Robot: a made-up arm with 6 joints.
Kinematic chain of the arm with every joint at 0, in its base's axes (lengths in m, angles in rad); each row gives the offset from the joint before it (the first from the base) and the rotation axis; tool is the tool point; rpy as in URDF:
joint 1: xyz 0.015 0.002 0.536 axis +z
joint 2: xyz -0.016 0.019 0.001 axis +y
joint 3: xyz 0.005 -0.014 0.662 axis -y
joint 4: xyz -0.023 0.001 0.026 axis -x
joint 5: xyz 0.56 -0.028 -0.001 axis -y
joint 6: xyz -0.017 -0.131 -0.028 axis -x
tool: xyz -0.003 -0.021 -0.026 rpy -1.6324 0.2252 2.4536
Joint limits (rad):
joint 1: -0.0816..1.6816
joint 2: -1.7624..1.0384
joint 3: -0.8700..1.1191
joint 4: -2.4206..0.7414
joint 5: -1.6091..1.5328
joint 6: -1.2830..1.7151
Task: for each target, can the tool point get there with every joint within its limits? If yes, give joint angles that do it. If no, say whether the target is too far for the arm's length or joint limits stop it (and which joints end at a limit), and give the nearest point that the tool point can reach.
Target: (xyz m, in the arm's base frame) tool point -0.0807 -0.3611 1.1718
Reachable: yes | joints 0.7889 -1.2883 -0.3508 0.0762 0.8746 0.6582
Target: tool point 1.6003 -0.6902 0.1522
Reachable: no: too far | nearest point 1.0511 -0.2519 0.5392 | short by 0.802 m
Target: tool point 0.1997 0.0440 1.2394
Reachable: yes | joints 0.6561 -0.4915 0.0214 -1.0426 -0.9440 0.3772
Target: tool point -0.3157 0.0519 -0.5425
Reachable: no: joint limits stop it (at a limit: joint 1, joint 2, joint 4, joint 5) | nearest point -0.1710 0.3505 0.2991 | short by 0.905 m
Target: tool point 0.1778 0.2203 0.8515
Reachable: yes | joints 0.5513 -0.3396 -0.6620 -1.8382 0.8416 0.2986
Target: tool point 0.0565 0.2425 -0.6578
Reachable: no: joint limits stop it (at a limit: joint 2, joint 5) | nearest point 0.0888 0.4294 0.2678 | short by 0.945 m
